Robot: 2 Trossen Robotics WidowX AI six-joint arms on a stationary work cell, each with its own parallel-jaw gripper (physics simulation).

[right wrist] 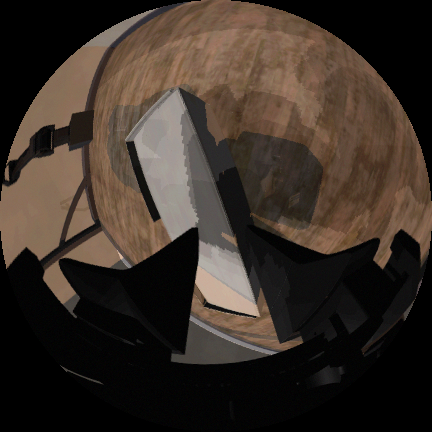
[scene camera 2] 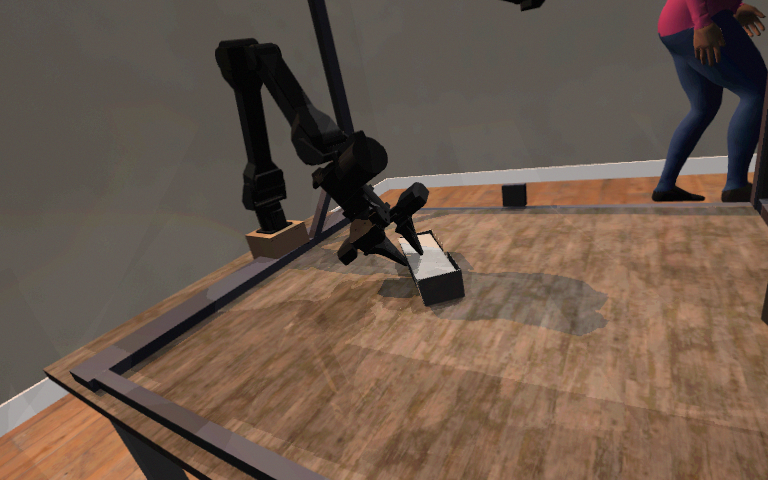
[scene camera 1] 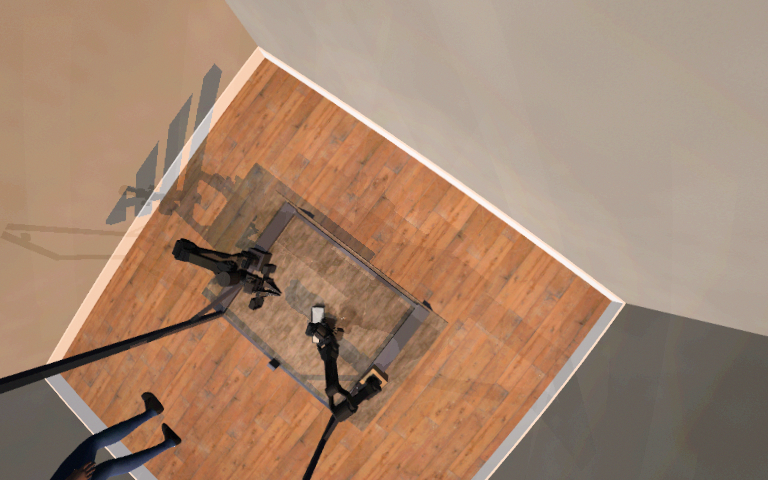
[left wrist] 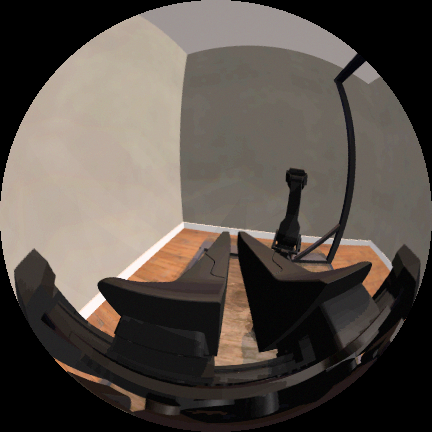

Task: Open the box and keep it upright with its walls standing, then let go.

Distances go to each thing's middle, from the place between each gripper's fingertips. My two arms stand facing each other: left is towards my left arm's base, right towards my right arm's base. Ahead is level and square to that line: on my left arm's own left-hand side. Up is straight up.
The tan arm base block (scene camera 2: pixel 276 245) is 580 mm to the right of my left hand, 360 mm below it and 130 mm behind it.
Now: right hand 39 cm to the left of the tan arm base block.
